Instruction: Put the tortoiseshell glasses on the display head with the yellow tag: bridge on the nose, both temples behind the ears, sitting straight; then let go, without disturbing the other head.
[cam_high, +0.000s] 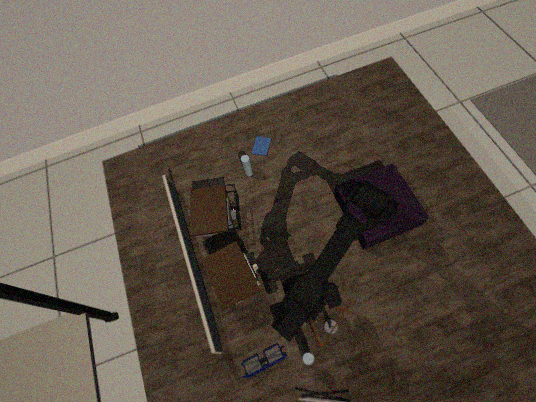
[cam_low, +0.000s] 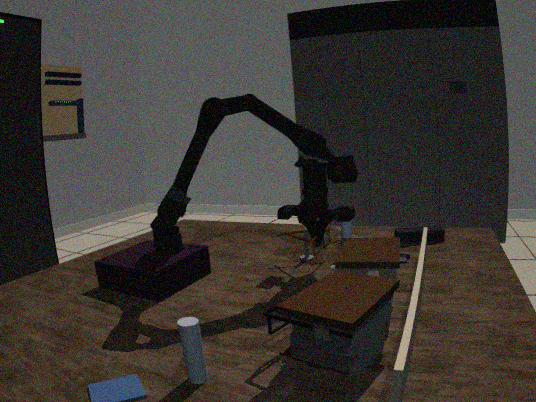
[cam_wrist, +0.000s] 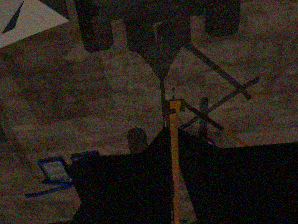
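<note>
Right now the white-footed pin is 7 cm to the left of my gripper tip, 4 cm behind it and 3 cm below it. Also, from my gripper tip: display head: 19 cm to the right, 12 cm ahead; flat pair of glasses: 25 cm to the left, 8 cm ahead, 4 cm below; long rail: 32 cm to the right, 24 cm ahead.
</note>
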